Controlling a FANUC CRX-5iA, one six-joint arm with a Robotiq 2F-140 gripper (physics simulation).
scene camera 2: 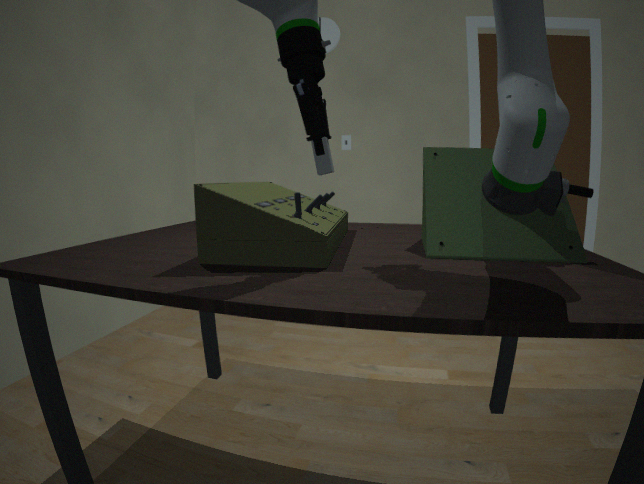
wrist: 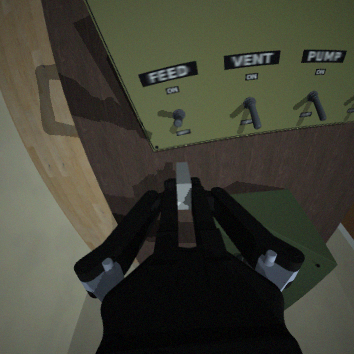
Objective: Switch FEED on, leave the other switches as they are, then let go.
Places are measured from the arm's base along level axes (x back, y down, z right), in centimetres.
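Where they show: gripper, fingertip midpoint: (scene camera 2: 326, 173) (wrist: 181, 171); arm's base at its link origin: (scene camera 2: 511, 191).
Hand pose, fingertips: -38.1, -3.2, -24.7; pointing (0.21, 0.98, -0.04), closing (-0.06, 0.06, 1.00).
Observation:
Things, the pixels of their top centre, and the offset from my fingertips, as dx, dy, dz. "spot": a spot on its surface instead. Level surfaces: height alone.
- FEED switch lever at its top centre: (wrist: 177, 124) (scene camera 2: 298, 192) -5.7, +3.6, -0.9
- VENT lever at a spot on its surface: (wrist: 254, 114) spot: -7.4, +5.9, +11.0
- PUMP lever at a spot on its surface: (wrist: 317, 106) spot: -10.2, +6.3, +22.3
- dark table at its surface level: dy +17.3
The FEED switch lever (scene camera 2: 297, 205) (wrist: 178, 117) stands steeply up from the sloped panel, unlike the others, and looks short in the wrist view. The VENT lever (wrist: 254, 114) and the PUMP lever (wrist: 317, 106) lean toward the panel's lower edge, over their OFF labels. In the scene view the leaning levers (scene camera 2: 321, 200) show behind FEED. The olive switch box (scene camera 2: 260, 239) (wrist: 210, 30) stands on the table. My gripper (scene camera 2: 324, 172) (wrist: 181, 171) is shut and empty. It is above the levers in the scene view, apart from the FEED lever.
A green wedge-shaped housing (scene camera 2: 452, 208) (wrist: 280, 215) stands on the dark table (scene camera 2: 312, 296) (wrist: 220, 165), to the right in the scene view. The robot's lower arm (scene camera 2: 525, 124) hangs in front of it. A further lever shows partly at the wrist view's right edge.

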